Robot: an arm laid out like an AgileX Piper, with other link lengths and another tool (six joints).
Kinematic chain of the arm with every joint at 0, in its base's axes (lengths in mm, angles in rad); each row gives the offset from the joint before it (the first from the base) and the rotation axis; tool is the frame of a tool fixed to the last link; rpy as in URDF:
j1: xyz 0 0 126.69 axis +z
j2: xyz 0 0 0 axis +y
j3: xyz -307.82 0 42.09 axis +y
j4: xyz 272.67 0 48.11 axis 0.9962 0 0.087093
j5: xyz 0 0 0 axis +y
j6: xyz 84.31 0 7.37 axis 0.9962 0 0.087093
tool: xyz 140.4 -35 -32.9 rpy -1.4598 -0.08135 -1.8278
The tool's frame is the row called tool.
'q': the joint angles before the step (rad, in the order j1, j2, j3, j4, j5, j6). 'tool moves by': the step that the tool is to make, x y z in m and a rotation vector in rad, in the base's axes. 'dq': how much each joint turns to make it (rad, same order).
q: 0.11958, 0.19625, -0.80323, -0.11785, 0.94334, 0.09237
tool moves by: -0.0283, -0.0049, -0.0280, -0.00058, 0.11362, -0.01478
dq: 0.00037, -0.05275, -0.00047, -0.00040, 0.16729, 0.00032
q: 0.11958, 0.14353, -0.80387, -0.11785, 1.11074, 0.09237
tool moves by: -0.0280, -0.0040, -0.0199, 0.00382, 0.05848, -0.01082
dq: 0.00004, -0.07126, -0.00004, -0.00004, 0.12980, 0.00004
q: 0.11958, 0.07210, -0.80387, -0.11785, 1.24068, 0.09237
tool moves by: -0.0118, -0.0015, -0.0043, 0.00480, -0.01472, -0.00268
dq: -0.00006, -0.04908, -0.00013, 0.00006, 0.03426, -0.00004
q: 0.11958, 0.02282, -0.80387, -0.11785, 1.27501, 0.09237
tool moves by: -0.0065, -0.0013, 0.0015, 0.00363, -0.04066, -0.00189
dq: 0.00009, -0.04119, -0.00163, -0.00233, 0.00204, 0.00003
